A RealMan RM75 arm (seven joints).
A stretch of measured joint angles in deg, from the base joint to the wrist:
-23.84, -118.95, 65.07, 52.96, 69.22, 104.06, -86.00
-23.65, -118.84, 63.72, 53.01, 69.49, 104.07, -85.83
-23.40, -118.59, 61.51, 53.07, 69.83, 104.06, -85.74
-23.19, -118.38, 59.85, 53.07, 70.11, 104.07, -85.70
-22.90, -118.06, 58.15, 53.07, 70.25, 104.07, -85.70
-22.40, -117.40, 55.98, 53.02, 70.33, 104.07, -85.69
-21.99, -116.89, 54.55, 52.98, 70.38, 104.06, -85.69
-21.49, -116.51, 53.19, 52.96, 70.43, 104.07, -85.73
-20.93, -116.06, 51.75, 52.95, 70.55, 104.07, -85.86
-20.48, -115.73, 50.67, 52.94, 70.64, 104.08, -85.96
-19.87, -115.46, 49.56, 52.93, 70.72, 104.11, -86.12
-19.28, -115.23, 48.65, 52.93, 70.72, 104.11, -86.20
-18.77, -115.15, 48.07, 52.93, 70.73, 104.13, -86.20
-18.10, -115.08, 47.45, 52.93, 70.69, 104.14, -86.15
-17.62, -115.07, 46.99, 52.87, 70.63, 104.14, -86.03
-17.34, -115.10, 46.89, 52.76, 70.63, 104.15, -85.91
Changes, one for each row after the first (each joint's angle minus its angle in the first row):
0.19, 0.11, -1.35, 0.05, 0.27, 0.01, 0.17
0.44, 0.36, -3.56, 0.11, 0.61, 0.00, 0.26
0.65, 0.57, -5.22, 0.11, 0.89, 0.01, 0.30
0.94, 0.89, -6.92, 0.11, 1.03, 0.01, 0.30
1.44, 1.55, -9.09, 0.06, 1.11, 0.01, 0.31
1.85, 2.06, -10.52, 0.02, 1.16, 0.00, 0.31
2.35, 2.44, -11.88, 0.00, 1.21, 0.01, 0.27
2.91, 2.89, -13.32, -0.01, 1.33, 0.01, 0.14
3.36, 3.22, -14.40, -0.02, 1.42, 0.02, 0.04
3.97, 3.49, -15.51, -0.03, 1.50, 0.05, -0.12
4.56, 3.72, -16.42, -0.03, 1.50, 0.05, -0.20
5.07, 3.80, -17.00, -0.03, 1.51, 0.07, -0.20
5.74, 3.87, -17.62, -0.03, 1.47, 0.08, -0.15
6.22, 3.88, -18.08, -0.09, 1.41, 0.08, -0.03
6.50, 3.85, -18.18, -0.20, 1.41, 0.09, 0.09

